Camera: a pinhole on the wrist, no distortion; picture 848 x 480 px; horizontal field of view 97.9 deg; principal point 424.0 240.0 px. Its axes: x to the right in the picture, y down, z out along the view. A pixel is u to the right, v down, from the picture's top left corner.
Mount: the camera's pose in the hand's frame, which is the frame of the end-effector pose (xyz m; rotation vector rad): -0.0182 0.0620 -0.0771 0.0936 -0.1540 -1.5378
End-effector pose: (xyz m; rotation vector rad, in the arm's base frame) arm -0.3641 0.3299 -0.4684 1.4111 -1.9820 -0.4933
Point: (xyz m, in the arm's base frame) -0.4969 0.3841 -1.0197
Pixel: 630 187
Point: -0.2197 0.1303 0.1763
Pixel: behind the camera
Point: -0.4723 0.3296 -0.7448
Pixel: 611 253
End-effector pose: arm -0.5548 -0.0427 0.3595 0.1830 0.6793 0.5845
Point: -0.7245 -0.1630 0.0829
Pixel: behind the camera
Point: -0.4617 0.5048 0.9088
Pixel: 94 366
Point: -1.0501 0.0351 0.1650
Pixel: behind the camera
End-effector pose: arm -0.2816 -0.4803 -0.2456 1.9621 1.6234 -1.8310
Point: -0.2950 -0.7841 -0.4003
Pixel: 255 235
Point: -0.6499 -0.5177 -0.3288
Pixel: 685 433
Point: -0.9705 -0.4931 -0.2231
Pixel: 803 390
